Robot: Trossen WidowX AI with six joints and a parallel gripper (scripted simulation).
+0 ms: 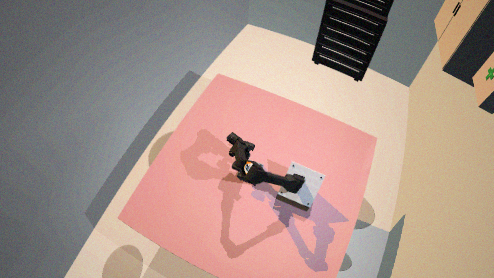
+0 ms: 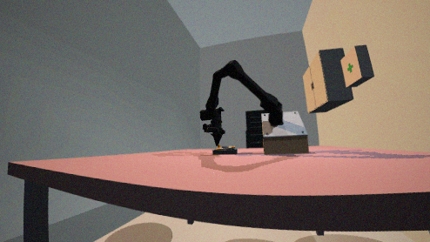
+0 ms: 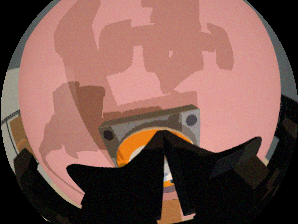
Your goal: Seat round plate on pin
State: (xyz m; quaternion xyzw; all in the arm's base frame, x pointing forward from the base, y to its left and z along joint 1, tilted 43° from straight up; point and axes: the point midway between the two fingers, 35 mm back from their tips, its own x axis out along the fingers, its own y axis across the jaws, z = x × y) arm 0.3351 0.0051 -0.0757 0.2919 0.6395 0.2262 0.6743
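My gripper tip is now 30 mm past the round plate and 10 mm above it. From my gripper tip the other things lie so: square grey base 50 mm behind, 10 mm to the left, 20 mm below.
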